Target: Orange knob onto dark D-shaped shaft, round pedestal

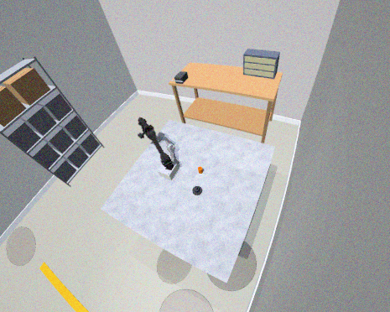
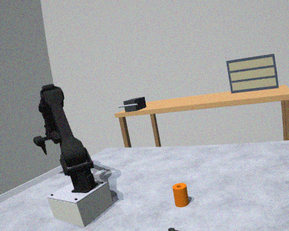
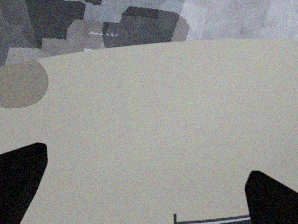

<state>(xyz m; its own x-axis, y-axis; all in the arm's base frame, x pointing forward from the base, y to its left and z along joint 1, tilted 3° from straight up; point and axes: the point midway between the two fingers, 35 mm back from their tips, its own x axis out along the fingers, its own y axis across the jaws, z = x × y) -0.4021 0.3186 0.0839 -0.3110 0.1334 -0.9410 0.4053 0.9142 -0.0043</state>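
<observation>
The orange knob is 700 mm ahead of my gripper tip, 270 mm to the right of it and 80 mm below it. The rest, counted from my gripper tip: round dark pedestal 720 mm ahead, 470 mm to the right, 80 mm below.
</observation>
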